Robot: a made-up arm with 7 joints. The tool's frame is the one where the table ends. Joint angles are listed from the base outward.
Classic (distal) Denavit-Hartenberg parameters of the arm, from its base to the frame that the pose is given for. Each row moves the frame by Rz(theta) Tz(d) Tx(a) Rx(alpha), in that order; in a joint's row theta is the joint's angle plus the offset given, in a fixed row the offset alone. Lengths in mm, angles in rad.
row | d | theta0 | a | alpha
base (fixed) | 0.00 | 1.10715 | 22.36 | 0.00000
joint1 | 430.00 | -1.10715 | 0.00 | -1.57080
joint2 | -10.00 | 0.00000 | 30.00 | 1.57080
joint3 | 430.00 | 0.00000 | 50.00 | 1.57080
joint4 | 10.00 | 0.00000 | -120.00 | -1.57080
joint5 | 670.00 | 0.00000 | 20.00 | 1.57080
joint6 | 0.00 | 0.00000 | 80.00 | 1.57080
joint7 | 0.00 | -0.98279 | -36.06 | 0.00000
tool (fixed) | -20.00 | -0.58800 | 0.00 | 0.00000
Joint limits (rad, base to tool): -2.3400..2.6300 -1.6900..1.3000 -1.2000..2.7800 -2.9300..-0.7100 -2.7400..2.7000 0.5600..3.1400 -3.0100..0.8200
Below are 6 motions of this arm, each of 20 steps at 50 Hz.
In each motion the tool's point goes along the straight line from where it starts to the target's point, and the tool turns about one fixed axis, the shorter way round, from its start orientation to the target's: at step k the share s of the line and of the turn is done. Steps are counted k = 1, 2, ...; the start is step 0. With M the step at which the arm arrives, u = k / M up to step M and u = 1 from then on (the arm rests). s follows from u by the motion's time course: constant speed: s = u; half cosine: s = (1 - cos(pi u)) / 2; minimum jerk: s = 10 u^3 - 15 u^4 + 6 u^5.
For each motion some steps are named. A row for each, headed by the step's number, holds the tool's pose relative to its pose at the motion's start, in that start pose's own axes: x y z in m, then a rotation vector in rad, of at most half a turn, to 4 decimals.
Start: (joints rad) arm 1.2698 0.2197 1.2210 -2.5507 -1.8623 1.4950 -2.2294
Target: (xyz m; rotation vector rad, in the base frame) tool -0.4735 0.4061 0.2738 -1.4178 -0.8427 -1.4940
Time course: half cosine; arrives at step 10
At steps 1, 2, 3, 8, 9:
1: 0.0014 -0.0009 0.0003 0.0011 0.0027 0.0052
2: 0.0053 -0.0034 0.0010 0.0041 0.0105 0.0202
3: 0.0114 -0.0074 0.0021 0.0089 0.0227 0.0435
8: 0.0502 -0.0326 0.0094 0.0390 0.0995 0.1910
9: 0.0541 -0.0352 0.0101 0.0420 0.1073 0.2060

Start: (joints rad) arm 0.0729 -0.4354 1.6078 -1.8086 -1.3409 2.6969 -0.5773
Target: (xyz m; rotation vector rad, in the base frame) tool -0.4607 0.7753 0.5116 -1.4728 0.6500 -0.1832
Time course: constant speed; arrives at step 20
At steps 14, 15, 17, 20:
14: 0.0311 0.2472 -0.0163 0.0837 0.0357 -0.2753
15: 0.0334 0.2649 -0.0174 0.0897 0.0383 -0.2950
17: 0.0378 0.3002 -0.0198 0.1016 0.0434 -0.3343
20: 0.0445 0.3531 -0.0233 0.1196 0.0510 -0.3933

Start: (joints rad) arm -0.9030 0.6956 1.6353 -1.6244 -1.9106 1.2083 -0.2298
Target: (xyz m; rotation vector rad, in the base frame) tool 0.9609 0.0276 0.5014 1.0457 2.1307 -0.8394
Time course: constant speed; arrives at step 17
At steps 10, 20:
10: 0.1346 0.0717 0.1947 -0.0395 0.1898 0.0237
20: 0.2287 0.1218 0.3310 -0.0671 0.3226 0.0403

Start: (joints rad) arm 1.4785 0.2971 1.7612 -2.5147 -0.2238 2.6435 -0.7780
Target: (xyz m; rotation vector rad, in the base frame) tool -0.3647 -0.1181 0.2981 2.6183 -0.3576 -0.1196
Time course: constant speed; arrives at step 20
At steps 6, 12, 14, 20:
6: 0.0805 -0.0091 0.0338 -0.0747 0.0377 -0.0685
12: 0.1610 -0.0181 0.0675 -0.1493 0.0754 -0.1370
14: 0.1879 -0.0211 0.0788 -0.1742 0.0879 -0.1599
20: 0.2684 -0.0302 0.1125 -0.2489 0.1256 -0.2284

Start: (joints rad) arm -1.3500 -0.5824 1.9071 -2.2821 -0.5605 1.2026 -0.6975
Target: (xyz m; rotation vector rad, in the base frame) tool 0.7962 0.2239 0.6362 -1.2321 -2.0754 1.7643
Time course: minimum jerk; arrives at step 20
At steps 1, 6, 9, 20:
1: -0.0002 -0.0003 0.0000 -0.0004 0.0004 0.0004
6: -0.0338 -0.0403 0.0045 -0.0519 0.0579 0.0534
9: -0.0843 -0.1005 0.0112 -0.1294 0.1444 0.1331
20: -0.2072 -0.2470 0.0275 -0.3180 0.3549 0.3272

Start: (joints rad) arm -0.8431 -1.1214 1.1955 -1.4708 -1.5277 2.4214 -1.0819
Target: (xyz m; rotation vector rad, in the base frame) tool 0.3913 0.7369 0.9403 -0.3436 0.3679 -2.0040
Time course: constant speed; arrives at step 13
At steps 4, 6, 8, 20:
4: 0.0290 0.0489 0.0277 0.0447 0.0639 -0.0888
6: 0.0435 0.0734 0.0416 0.0670 0.0959 -0.1332
8: 0.0580 0.0979 0.0555 0.0894 0.1279 -0.1777
20: 0.0942 0.1590 0.0901 0.1452 0.2078 -0.2887

